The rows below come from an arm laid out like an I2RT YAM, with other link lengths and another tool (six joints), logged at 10 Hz.
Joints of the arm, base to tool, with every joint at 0 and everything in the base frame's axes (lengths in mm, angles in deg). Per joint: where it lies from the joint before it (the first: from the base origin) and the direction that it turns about. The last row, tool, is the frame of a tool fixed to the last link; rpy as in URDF.
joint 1: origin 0 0 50.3 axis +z
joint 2: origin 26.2 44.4 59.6 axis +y
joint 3: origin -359 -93.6 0 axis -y
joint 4: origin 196 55 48 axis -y
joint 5: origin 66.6 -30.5 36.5 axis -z
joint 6: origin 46.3 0 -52.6 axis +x
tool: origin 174 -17 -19 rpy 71.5 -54.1 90
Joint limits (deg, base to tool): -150..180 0..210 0..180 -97..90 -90..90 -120..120
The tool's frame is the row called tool.
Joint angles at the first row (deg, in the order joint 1, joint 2, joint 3, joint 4, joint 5, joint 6):
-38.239, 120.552, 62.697, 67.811, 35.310, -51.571
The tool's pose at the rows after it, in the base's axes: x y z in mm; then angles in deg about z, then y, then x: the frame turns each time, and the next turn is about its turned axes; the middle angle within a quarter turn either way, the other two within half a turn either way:
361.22 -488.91 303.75 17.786 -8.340 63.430
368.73 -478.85 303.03 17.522 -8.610 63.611
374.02 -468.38 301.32 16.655 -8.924 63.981
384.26 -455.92 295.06 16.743 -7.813 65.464
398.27 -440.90 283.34 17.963 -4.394 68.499
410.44 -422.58 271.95 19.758 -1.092 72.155
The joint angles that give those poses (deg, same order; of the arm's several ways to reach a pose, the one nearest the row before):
-36.775, 120.552, 62.698, 67.766, 36.206, -51.571
-34.959, 120.552, 62.719, 67.789, 38.283, -51.615
-33.058, 120.551, 62.696, 67.723, 41.036, -51.615
-30.982, 120.421, 62.719, 65.866, 42.808, -51.812
-28.797, 119.896, 62.720, 61.296, 43.396, -52.533
-26.458, 118.649, 62.717, 55.025, 43.768, -52.381

